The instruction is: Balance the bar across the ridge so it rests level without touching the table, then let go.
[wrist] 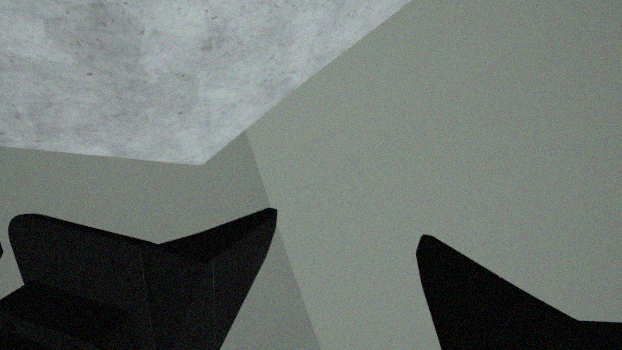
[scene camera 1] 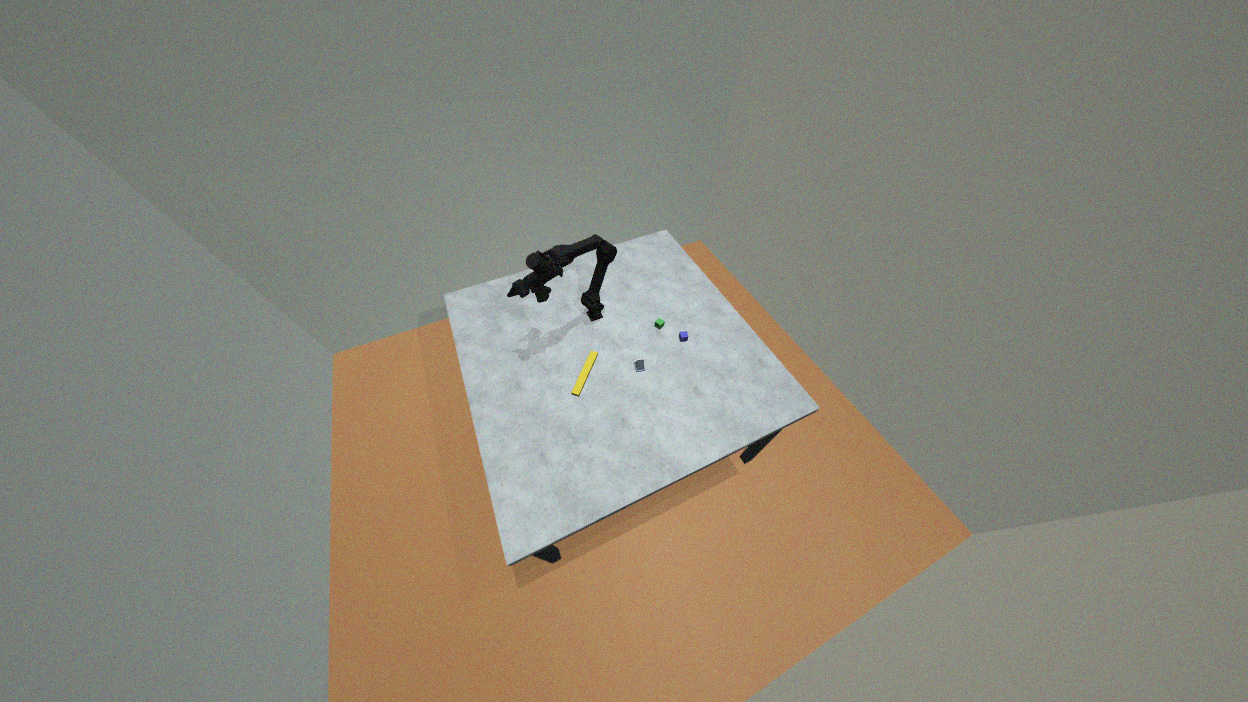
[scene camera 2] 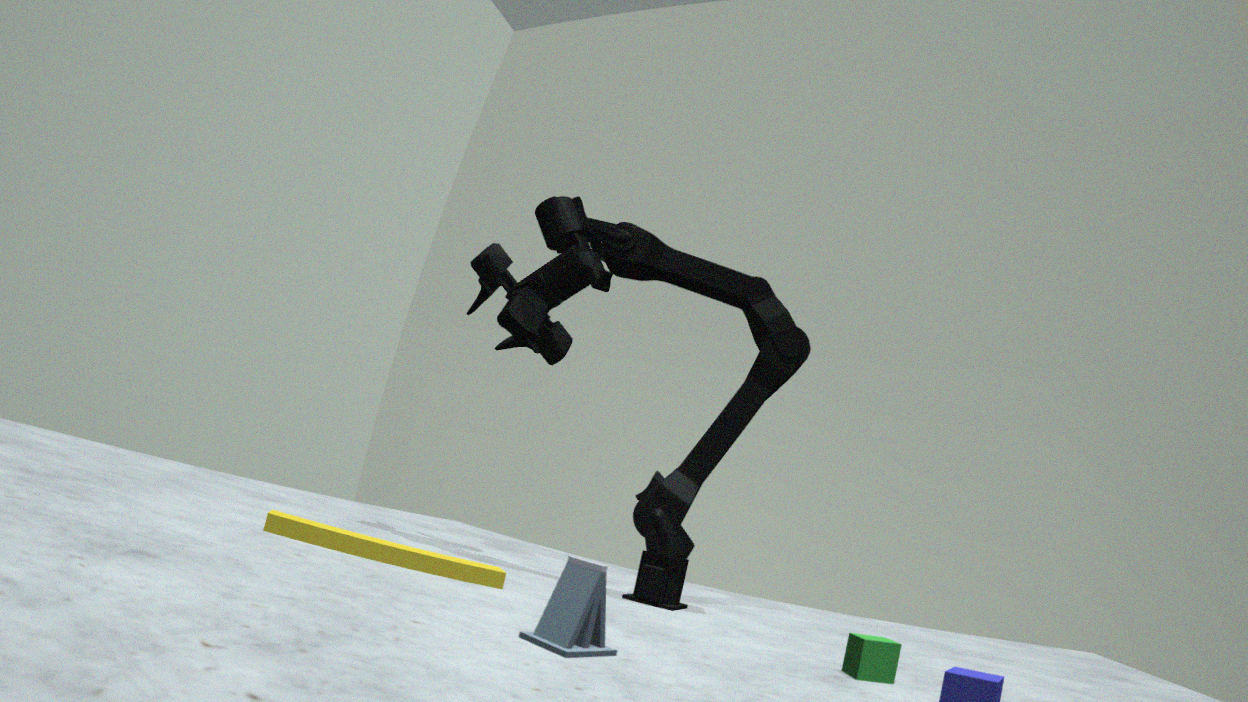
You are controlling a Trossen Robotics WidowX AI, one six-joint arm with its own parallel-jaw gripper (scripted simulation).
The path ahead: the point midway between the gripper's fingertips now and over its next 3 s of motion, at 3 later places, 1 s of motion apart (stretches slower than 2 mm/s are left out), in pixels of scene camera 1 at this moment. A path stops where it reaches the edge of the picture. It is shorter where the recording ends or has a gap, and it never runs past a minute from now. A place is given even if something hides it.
My gripper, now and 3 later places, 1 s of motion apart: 511, 294; 530, 331; 562, 353; 585, 359
